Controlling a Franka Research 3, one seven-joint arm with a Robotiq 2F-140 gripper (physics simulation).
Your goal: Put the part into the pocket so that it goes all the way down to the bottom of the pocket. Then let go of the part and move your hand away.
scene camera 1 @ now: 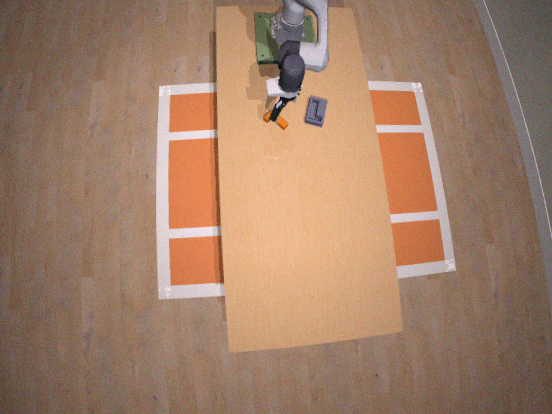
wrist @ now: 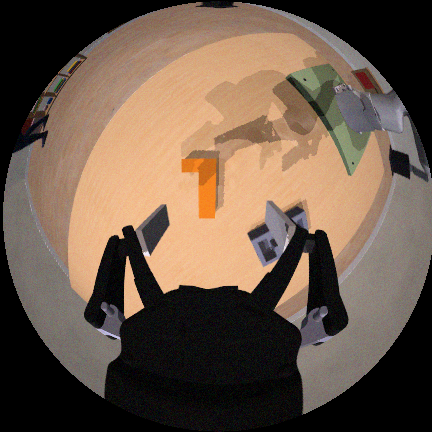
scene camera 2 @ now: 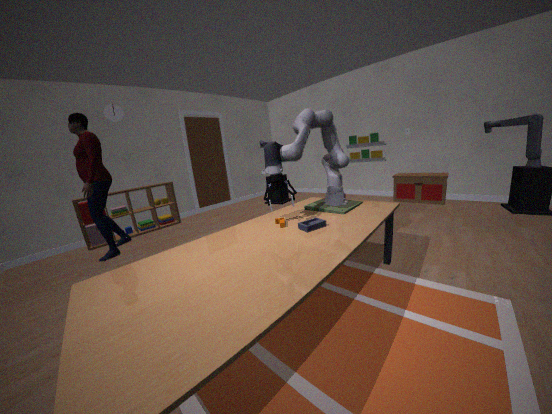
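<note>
The orange L-shaped part [scene camera 1: 282,123] [scene camera 2: 283,224] [wrist: 207,195] lies flat on the table, apart from the grey-blue block. The block [scene camera 1: 324,111] [scene camera 2: 313,227] [wrist: 255,245] has a recessed pocket; no orange part shows in it. In the wrist view, a fingertip hides some of the block. My gripper [scene camera 1: 275,115] [scene camera 2: 282,204] [wrist: 215,212] is open and empty, above the table near the part. In the wrist view, the part is ahead of the gap between the fingertips, its long leg pointing toward the gripper and its short leg at the far end pointing left.
The arm's green base plate [scene camera 1: 265,50] [scene camera 2: 350,206] [wrist: 345,145] stands at one end of the long wooden table [scene camera 1: 305,225] [scene camera 2: 200,280] [wrist: 125,150]. In scene camera 2, a person [scene camera 2: 91,160] stands beyond the table's left side. The arm casts shadows on the table.
</note>
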